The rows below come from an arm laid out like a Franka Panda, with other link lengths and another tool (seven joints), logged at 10 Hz.
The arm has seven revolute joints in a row. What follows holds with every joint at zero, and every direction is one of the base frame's.
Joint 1 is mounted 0.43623 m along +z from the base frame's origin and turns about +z.
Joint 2 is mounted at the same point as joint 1 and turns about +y.
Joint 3 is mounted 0.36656 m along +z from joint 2 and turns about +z.
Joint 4 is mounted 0.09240 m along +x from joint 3 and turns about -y.
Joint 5 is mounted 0.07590 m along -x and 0.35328 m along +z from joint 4 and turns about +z.
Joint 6 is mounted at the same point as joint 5 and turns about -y.
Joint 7 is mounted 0.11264 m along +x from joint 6 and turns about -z.
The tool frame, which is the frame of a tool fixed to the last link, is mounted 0.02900 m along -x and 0.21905 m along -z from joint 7; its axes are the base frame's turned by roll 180.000, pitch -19.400 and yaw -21.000 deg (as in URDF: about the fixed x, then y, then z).
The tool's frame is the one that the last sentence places.
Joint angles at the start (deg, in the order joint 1, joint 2, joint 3, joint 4, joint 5, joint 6, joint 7):
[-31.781, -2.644, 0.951, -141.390, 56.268, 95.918, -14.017]
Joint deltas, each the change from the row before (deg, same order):
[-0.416, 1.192, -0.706, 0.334, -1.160, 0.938, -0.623]
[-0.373, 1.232, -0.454, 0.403, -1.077, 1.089, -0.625]
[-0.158, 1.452, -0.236, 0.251, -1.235, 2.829, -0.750]
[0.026, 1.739, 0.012, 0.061, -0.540, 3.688, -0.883]
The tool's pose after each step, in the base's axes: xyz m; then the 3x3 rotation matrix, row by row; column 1 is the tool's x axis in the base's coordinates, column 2 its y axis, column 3 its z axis. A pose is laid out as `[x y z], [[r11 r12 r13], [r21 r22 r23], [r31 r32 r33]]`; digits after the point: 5 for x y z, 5 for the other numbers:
[0.38161 -0.04248 0.42048], [[0.37447 -0.88728 0.26926], [-0.73106 -0.10390 0.67436], [-0.57037 -0.44937 -0.68756]]
[0.38138 -0.05335 0.41045], [[0.36742 -0.89053 0.26825], [-0.74398 -0.10834 0.65936], [-0.55812 -0.44183 -0.70234]]
[0.38274 -0.06630 0.39465], [[0.35773 -0.89409 0.26950], [-0.77082 -0.11981 0.62569], [-0.52713 -0.43156 -0.73204]]
[0.38612 -0.07796 0.37591], [[0.34398 -0.89774 0.27522], [-0.79968 -0.12646 0.58696], [-0.49214 -0.42199 -0.76140]]

